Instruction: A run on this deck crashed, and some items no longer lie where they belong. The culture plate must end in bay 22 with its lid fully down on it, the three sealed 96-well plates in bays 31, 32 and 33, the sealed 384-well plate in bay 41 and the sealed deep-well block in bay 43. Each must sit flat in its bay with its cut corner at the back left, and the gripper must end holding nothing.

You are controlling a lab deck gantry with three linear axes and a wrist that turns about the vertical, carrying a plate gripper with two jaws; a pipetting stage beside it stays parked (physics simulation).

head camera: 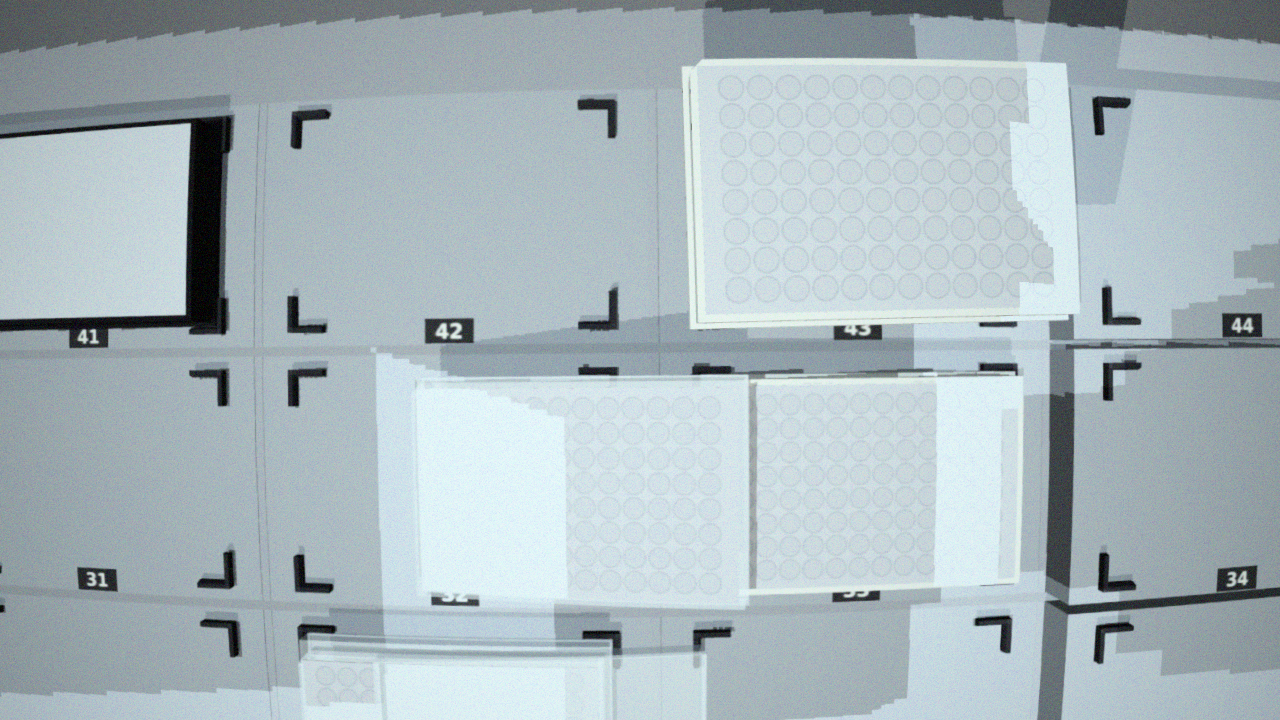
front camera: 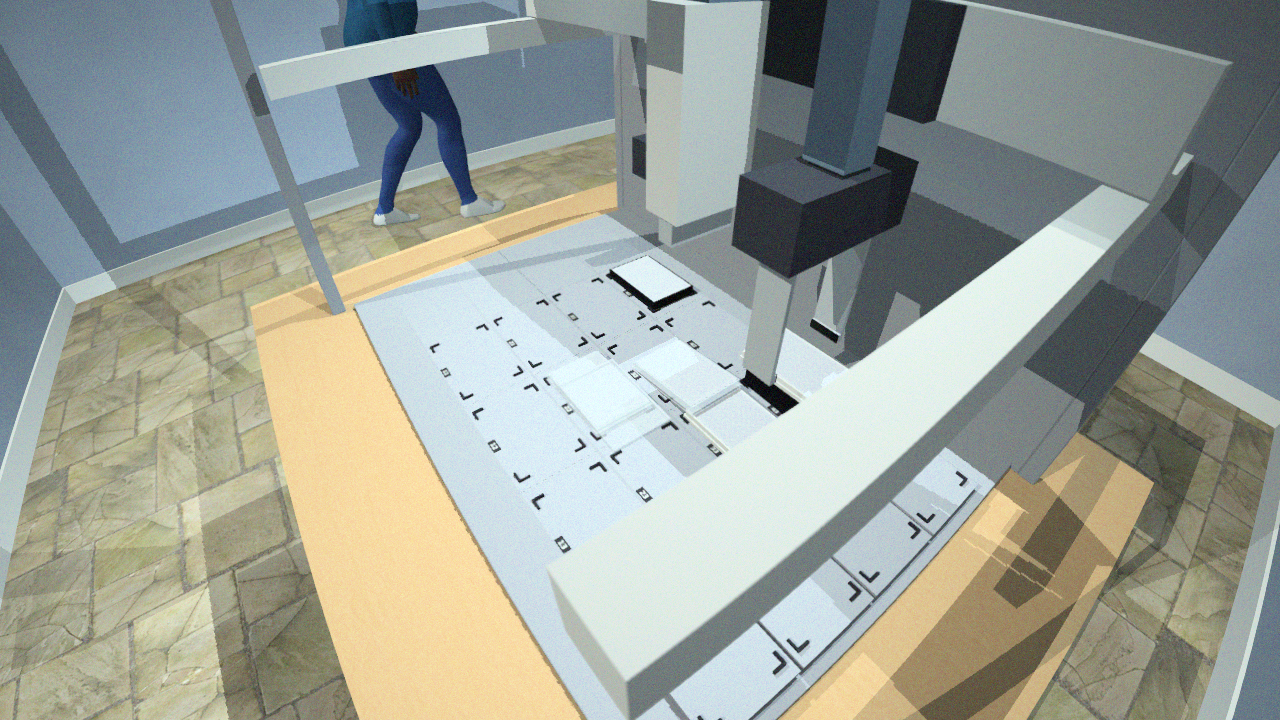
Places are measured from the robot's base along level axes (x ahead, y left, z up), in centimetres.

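Where they show: gripper, fingertip midpoint: (front camera: 793, 352); robot's base, origin of the base link: (front camera: 432, 348).
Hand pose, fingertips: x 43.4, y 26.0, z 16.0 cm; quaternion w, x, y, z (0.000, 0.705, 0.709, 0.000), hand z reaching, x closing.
Each offset is from my fingertips to the top centre of the thing.
My gripper (front camera: 793, 355) is open above the back of the deck around bay 43; its rear pad is visible, and it is not in the head view. The deep-well block {dx -5.1, dy +9.9, dz -10.3 cm} (front camera: 803, 360) (head camera: 881, 192) stands in bay 43. The 384-well plate {dx -37.0, dy +10.4, dz -14.6 cm} (front camera: 650, 277) (head camera: 93, 223) with black sides is in bay 41. One 96-well plate {dx -15.4, dy -0.3, dz -13.2 cm} (front camera: 684, 374) (head camera: 581, 492) lies shifted right from bay 32, its right end over the 96-well plate {dx -4.2, dy -0.3, dz -14.6 cm} (front camera: 738, 419) (head camera: 841, 483) in bay 33. At bay 22 a pale stack {dx -20.6, dy -11.0, dz -14.6 cm} (front camera: 604, 391) (head camera: 474, 689) has a clear layer sticking out right; its layers are hard to separate.
The pale front beam (front camera: 850, 429) hides part of the deck in the front view. The parked pipetting stage (front camera: 707, 116) stands left of the gripper. Black corner marks outline bays 42, 31, 34 and 44. A person (front camera: 416, 116) stands beyond the table.
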